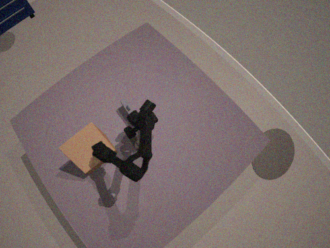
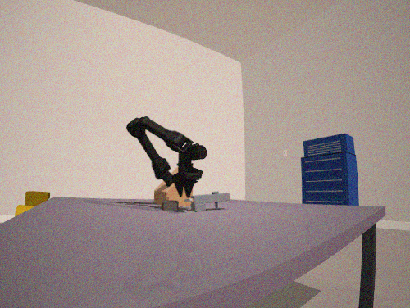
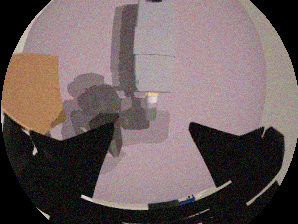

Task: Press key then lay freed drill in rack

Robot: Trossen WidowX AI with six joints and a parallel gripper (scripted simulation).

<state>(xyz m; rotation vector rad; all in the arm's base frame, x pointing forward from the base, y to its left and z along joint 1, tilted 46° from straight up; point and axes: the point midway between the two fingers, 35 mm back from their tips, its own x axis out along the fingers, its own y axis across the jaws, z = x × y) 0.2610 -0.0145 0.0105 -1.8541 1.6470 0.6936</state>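
Right now the drill is 7 cm to the left of my gripper tip and 1 cm below it.
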